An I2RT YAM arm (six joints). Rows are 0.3 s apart.
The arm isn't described. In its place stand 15 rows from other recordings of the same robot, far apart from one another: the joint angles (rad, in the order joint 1, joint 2, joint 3, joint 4, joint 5, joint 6), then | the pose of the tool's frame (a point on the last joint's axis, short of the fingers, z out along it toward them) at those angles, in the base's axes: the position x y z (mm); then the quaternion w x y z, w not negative.
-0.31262 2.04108 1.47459 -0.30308 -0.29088 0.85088 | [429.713, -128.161, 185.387, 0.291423, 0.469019, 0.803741, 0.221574]
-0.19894 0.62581 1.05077 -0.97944 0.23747 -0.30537 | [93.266, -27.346, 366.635, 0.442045, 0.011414, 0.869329, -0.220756]
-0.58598 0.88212 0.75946 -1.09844 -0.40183 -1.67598 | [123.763, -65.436, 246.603, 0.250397, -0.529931, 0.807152, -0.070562]
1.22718 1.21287 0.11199 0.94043 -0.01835 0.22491 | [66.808, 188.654, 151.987, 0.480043, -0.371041, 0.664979, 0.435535]
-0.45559 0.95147 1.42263 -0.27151 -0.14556 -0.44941 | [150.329, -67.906, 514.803, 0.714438, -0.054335, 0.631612, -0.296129]
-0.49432 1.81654 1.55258 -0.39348 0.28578 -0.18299 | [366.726, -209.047, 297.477, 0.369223, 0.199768, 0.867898, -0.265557]
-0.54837 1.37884 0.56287 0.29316 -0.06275 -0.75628 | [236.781, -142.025, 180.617, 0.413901, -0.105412, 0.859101, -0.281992]
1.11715 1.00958 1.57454 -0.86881 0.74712 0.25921 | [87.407, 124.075, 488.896, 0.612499, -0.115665, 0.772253, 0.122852]
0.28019 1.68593 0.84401 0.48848 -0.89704 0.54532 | [327.240, 123.117, 199.663, 0.329254, -0.148055, 0.765545, 0.532553]
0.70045 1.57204 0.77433 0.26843 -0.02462 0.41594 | [250.944, 212.707, 188.709, 0.416330, -0.129036, 0.857747, 0.272561]
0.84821 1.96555 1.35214 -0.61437 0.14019 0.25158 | [263.730, 291.609, 162.337, 0.181216, -0.277462, 0.943010, 0.030135]
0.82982 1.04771 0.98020 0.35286 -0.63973 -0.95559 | [142.958, 187.744, 414.405, 0.770207, -0.600994, 0.160908, 0.140342]
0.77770 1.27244 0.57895 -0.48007 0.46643 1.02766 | [160.928, 136.002, 157.811, 0.296779, 0.164141, 0.940677, 0.010339]
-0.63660 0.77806 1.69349 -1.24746 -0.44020 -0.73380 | [36.446, -8.078, 494.992, 0.551156, -0.165199, 0.787498, -0.220869]
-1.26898 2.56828 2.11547 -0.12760 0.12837 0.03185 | [167.983, -554.902, 143.527, 0.353630, 0.555940, 0.680337, -0.320965]
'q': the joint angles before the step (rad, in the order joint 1, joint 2, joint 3, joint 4, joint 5, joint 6). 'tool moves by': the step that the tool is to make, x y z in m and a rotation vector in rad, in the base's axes. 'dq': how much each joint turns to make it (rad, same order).
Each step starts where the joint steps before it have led.
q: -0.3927 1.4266 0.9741 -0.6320 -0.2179 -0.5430
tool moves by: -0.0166 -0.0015 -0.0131 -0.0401 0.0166 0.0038
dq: -0.0260 -0.0443 -0.0873 0.0338 0.0247 -0.0475
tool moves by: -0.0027 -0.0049 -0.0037 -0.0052 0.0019 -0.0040
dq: -0.0215 0.0029 -0.0123 0.0121 -0.0031 -0.0185
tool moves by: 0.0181 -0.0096 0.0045 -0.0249 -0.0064 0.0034
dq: -0.0015 0.0720 0.0763 0.0095 0.0153 -0.0138
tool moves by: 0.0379 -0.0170 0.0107 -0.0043 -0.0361 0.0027
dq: 0.0014 0.1380 0.1673 0.0060 -0.0107 0.0045
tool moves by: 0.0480 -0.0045 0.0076 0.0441 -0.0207 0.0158
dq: 0.0413 0.1625 0.2086 -0.0354 -0.0292 0.0476
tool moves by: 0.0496 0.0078 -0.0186 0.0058 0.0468 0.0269
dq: 0.0661 0.1902 0.1808 -0.0304 0.0291 0.0292
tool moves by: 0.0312 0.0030 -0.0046 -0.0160 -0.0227 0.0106
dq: 0.0306 0.1044 0.1263 0.0072 0.0168 0.0138
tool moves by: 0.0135 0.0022 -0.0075 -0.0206 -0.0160 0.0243
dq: 0.0140 0.0478 0.0382 0.0280 0.0077 -0.0168
